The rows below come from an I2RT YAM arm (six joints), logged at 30 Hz.
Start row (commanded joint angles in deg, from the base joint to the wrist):
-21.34 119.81 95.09 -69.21 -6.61 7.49
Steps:
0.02 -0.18 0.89 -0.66 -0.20 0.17
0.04 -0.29 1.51 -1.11 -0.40 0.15
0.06 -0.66 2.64 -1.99 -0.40 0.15
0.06 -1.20 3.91 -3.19 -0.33 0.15
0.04 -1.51 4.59 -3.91 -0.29 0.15
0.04 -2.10 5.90 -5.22 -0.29 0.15
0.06 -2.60 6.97 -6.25 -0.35 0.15
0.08 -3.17 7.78 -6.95 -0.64 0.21
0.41 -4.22 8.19 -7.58 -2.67 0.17
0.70 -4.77 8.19 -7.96 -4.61 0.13
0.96 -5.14 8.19 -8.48 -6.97 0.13
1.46 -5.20 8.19 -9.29 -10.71 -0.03
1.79 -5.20 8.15 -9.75 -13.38 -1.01
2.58 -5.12 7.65 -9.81 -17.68 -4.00
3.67 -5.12 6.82 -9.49 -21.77 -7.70
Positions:
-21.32 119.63 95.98 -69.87 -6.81 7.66
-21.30 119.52 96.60 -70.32 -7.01 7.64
-21.28 119.15 97.73 -71.20 -7.01 7.64
-21.28 118.61 99.00 -72.40 -6.94 7.64
-21.30 118.30 99.68 -73.12 -6.90 7.64
-21.30 117.71 100.99 -74.43 -6.90 7.64
-21.28 117.21 102.06 -75.46 -6.96 7.64
-21.26 116.64 102.87 -76.16 -7.25 7.70
-20.93 115.59 103.28 -76.79 -9.28 7.66
-20.64 115.04 103.28 -77.17 -11.22 7.62
-20.38 114.67 103.28 -77.69 -13.58 7.62
-19.88 114.61 103.28 -78.50 -17.32 7.46
-19.55 114.61 103.24 -78.96 -19.99 6.48
-18.76 114.69 102.74 -79.02 -24.29 3.49
-17.67 114.69 101.91 -78.70 -28.38 -0.21

